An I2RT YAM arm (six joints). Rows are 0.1 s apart.
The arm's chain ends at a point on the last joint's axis. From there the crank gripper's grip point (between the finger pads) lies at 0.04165 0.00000 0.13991 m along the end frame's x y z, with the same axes.
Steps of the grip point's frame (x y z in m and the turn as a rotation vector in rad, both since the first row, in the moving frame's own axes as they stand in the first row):
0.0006, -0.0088, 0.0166, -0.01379, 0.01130, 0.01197
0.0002, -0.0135, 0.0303, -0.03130, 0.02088, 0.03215
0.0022, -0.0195, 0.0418, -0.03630, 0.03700, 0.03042
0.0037, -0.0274, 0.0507, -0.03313, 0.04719, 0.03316
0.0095, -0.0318, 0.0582, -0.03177, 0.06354, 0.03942
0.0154, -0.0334, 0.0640, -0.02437, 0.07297, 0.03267
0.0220, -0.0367, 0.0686, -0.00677, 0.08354, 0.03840
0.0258, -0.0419, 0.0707, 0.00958, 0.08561, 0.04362
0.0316, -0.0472, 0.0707, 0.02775, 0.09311, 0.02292
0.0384, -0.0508, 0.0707, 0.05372, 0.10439, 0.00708
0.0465, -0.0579, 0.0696, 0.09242, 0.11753, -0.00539
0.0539, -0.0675, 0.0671, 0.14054, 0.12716, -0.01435
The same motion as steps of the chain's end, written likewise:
-0.0010, -0.0112, 0.0171, -0.01379, 0.01130, 0.01197
-0.0026, -0.0192, 0.0313, -0.03130, 0.02088, 0.03215
-0.0028, -0.0259, 0.0436, -0.03630, 0.03700, 0.03042
-0.0028, -0.0335, 0.0529, -0.03313, 0.04719, 0.03316
0.0008, -0.0380, 0.0612, -0.03177, 0.06354, 0.03942
0.0054, -0.0383, 0.0675, -0.02437, 0.07297, 0.03267
0.0105, -0.0395, 0.0726, -0.00677, 0.08354, 0.03840
0.0140, -0.0427, 0.0748, 0.00958, 0.08561, 0.04362
0.0187, -0.0445, 0.0752, 0.02775, 0.09311, 0.02292
0.0240, -0.0438, 0.0760, 0.05372, 0.10439, 0.00708
0.0304, -0.0450, 0.0760, 0.09242, 0.11753, -0.00539
0.0367, -0.0476, 0.0749, 0.14054, 0.12716, -0.01435

